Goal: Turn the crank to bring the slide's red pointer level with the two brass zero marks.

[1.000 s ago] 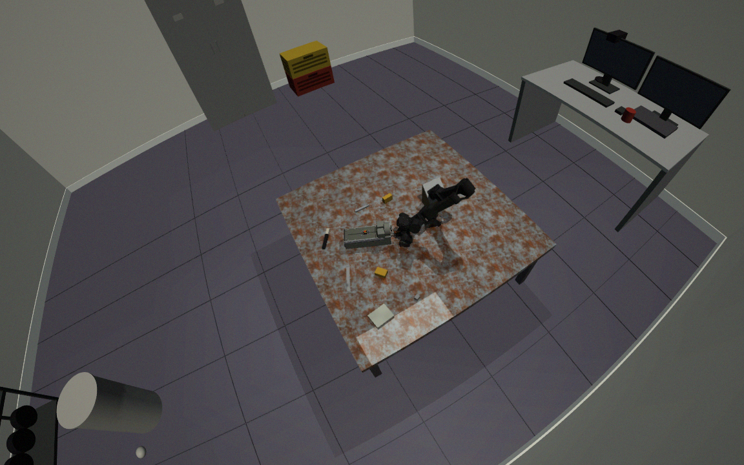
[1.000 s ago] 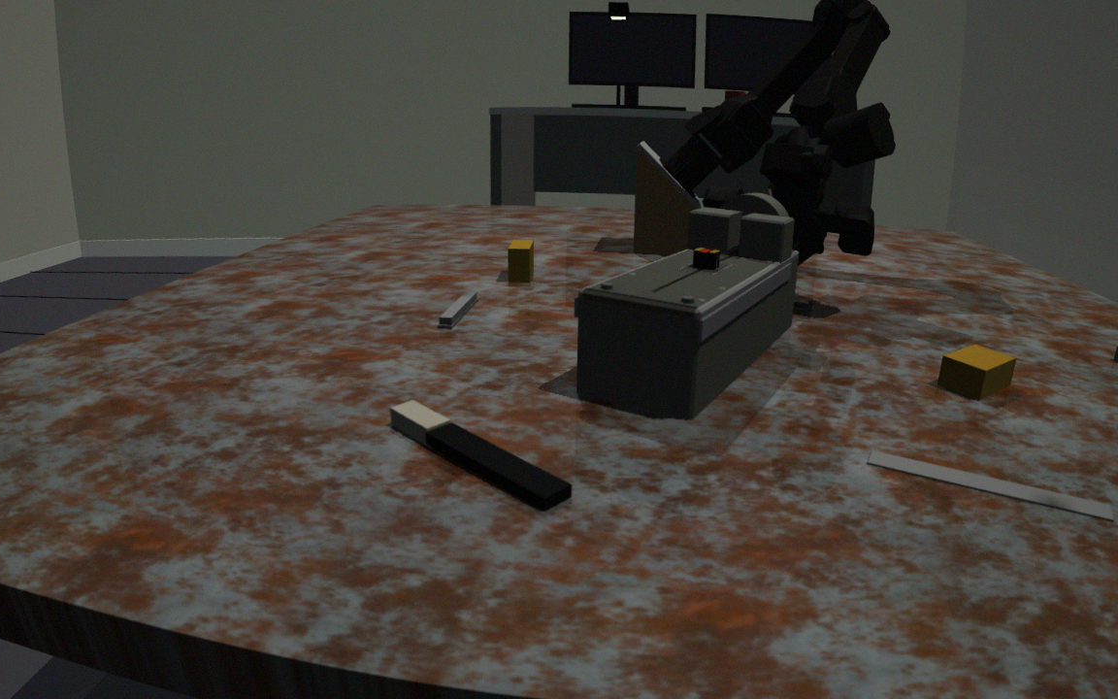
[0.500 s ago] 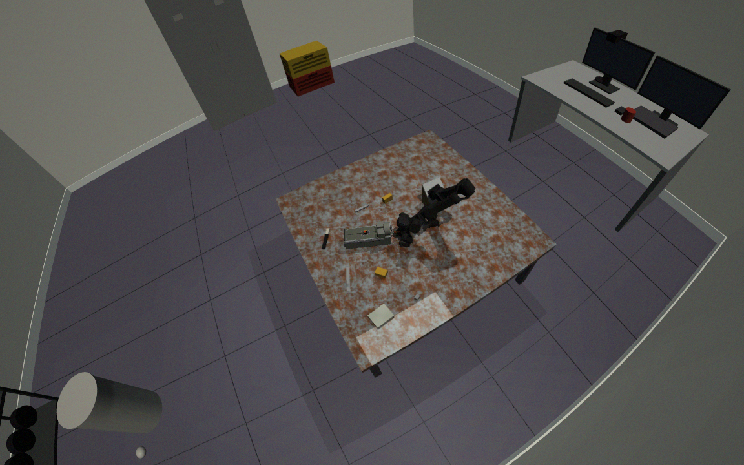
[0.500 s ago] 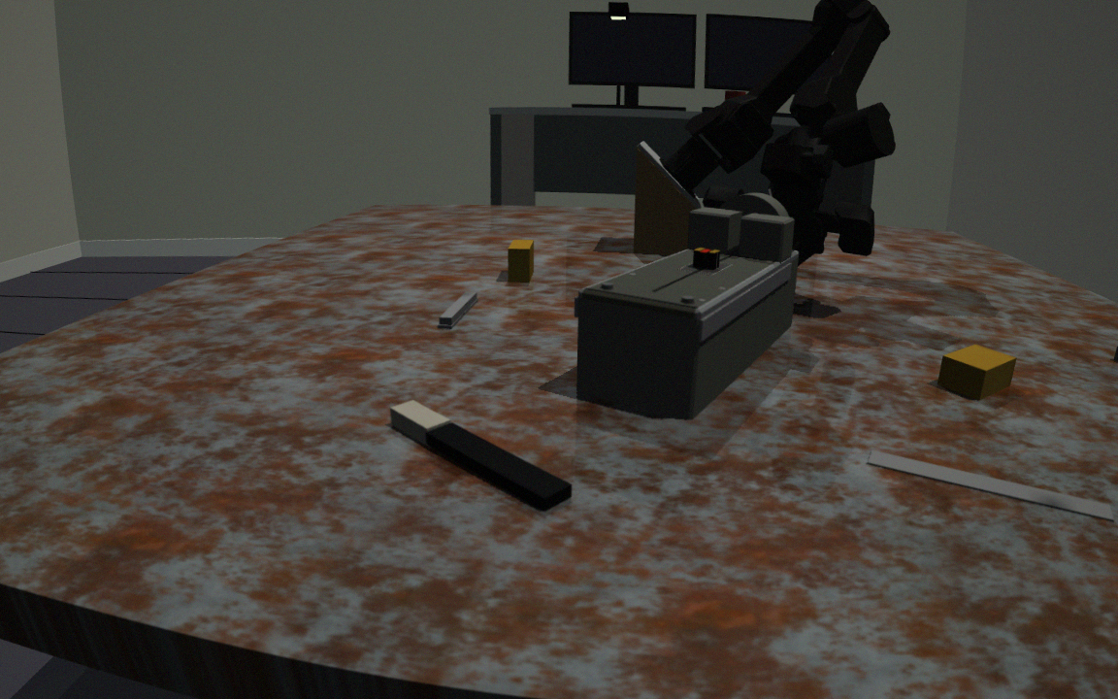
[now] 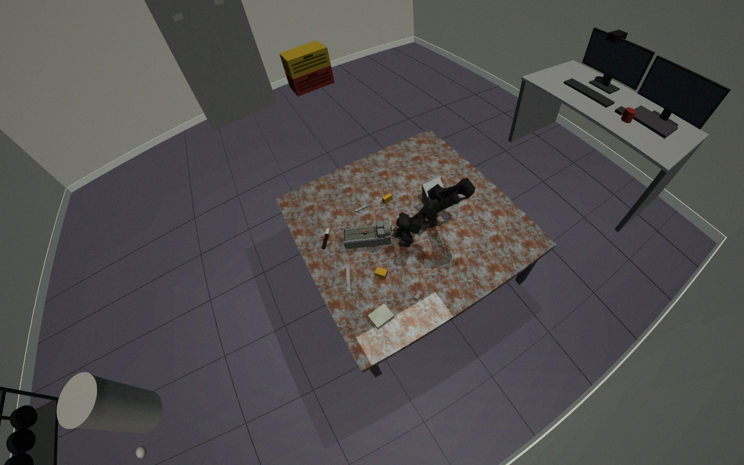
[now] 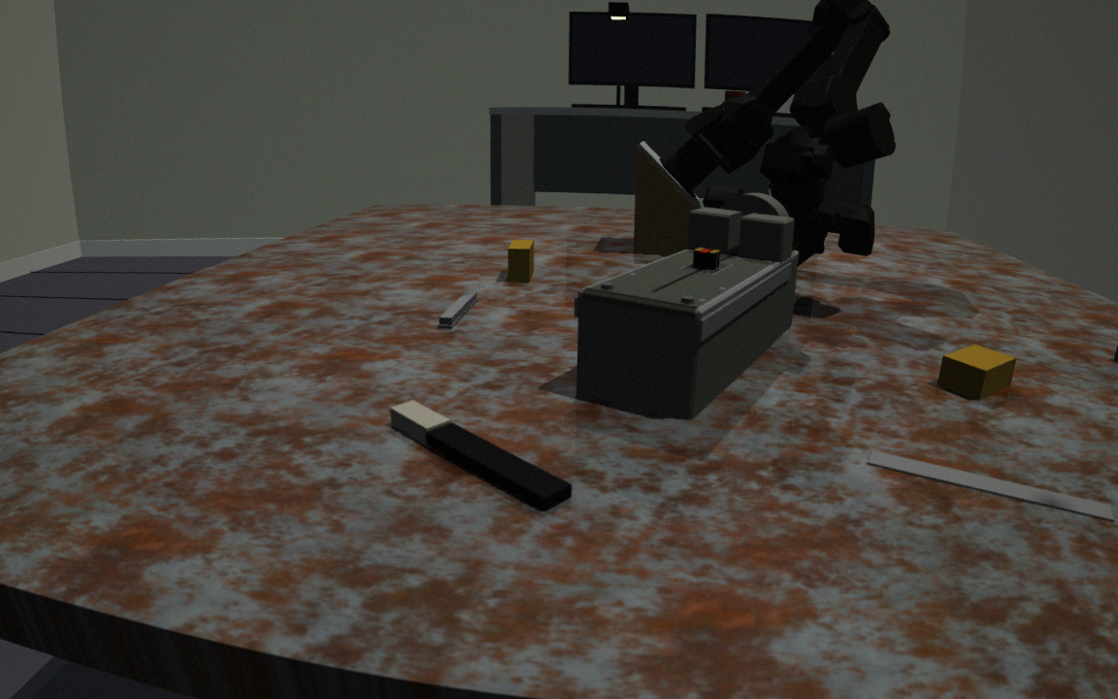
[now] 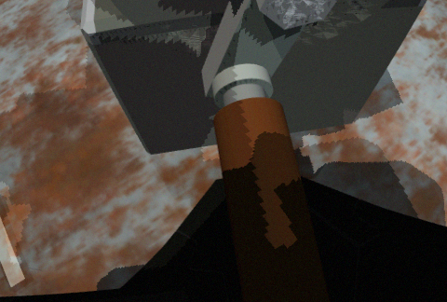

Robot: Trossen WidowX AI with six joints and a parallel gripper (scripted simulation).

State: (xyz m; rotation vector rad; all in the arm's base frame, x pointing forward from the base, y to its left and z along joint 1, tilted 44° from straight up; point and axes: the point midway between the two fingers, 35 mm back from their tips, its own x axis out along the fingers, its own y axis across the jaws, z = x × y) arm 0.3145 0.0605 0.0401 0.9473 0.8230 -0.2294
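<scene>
Now: gripper tip 1 cm past the brown crank handle, 1 cm to the right of it and 3 cm below it. The rest, counted from my gripper tip: red pointer (14 cm ahead, 9 cm to the right, 5 cm above); small grey bar (3 cm ahead, 31 cm to the right, 3 cm below); grey strip (36 cm ahead, 5 cm to the left, 3 cm below).
</scene>
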